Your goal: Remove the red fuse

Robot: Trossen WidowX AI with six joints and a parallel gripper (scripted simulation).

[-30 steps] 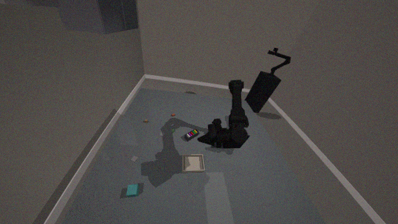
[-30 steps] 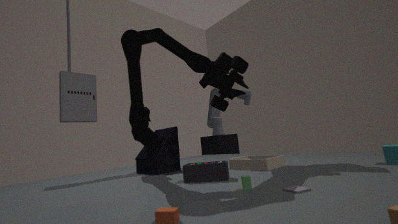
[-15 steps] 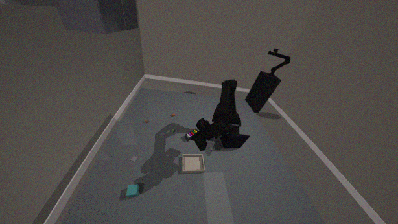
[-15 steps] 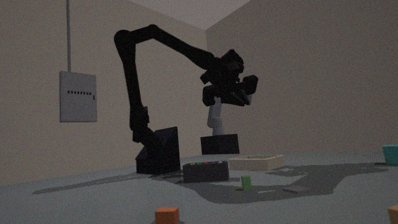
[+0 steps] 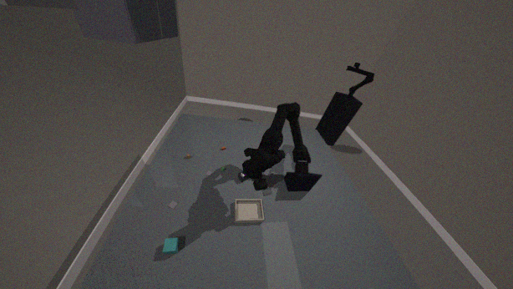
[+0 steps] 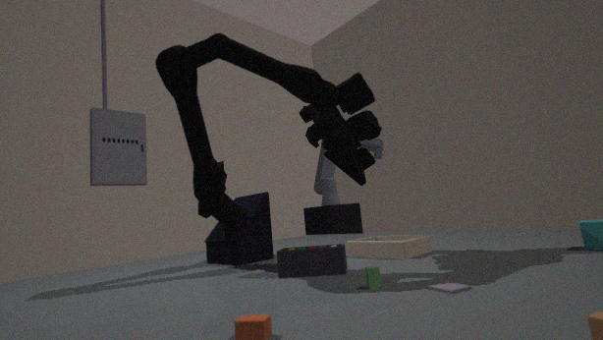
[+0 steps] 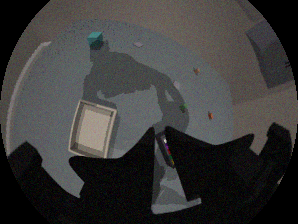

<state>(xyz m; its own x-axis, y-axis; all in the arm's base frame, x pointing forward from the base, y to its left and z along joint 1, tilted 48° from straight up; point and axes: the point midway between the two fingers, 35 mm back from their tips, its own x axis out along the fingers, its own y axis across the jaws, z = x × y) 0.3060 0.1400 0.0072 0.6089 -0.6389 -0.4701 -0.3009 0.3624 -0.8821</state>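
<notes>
Now: gripper tip 30 mm past the red fuse, 100 mm to the left of it and 110 mm above it. From my gripper tip the other things lie so: orange cube (140 mm ahead, 300 mm to the right, 130 mm below); then green block (110 mm ahead, 130 mm to the right, 130 mm below); then cream tray (50 mm behind, 110 mm to the left, 140 mm below).
</notes>
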